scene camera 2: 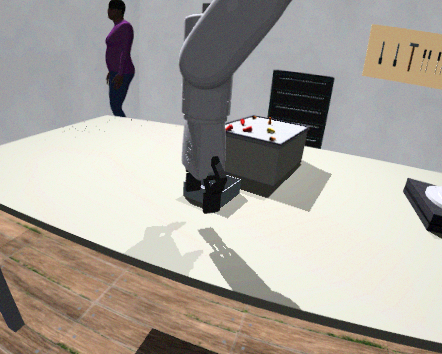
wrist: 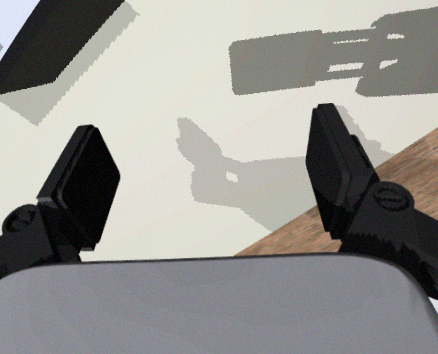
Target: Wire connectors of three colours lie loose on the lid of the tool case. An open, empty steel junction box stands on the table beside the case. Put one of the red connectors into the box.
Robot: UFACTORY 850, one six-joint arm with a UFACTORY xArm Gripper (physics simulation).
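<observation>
Red connectors [scene camera 2: 247, 129] [scene camera 2: 242, 122] [scene camera 2: 229, 128] lie on the white lid [scene camera 2: 292, 131] of the tool case, with a yellow connector [scene camera 2: 270, 130] and orange ones [scene camera 2: 272, 139] [scene camera 2: 270, 120] [scene camera 2: 254, 117]. The steel junction box [scene camera 2: 229, 193] [wrist: 56, 42] stands on the table at the case's near left; part of its dark outer wall shows at the wrist view's top left. Its inside is mostly hidden. My gripper [scene camera 2: 201, 194] [wrist: 206, 142] is open and empty. In the scene view it overlaps the box; in the wrist view table surface shows between its fingers.
The tool case [scene camera 2: 250, 161] stands behind and right of the junction box. A dark block with a white round top [scene camera 2: 420, 202] is at the table's right. The wooden floor [wrist: 417, 172] shows beyond the table edge. A person in purple [scene camera 2: 120, 50] stands behind the table.
</observation>
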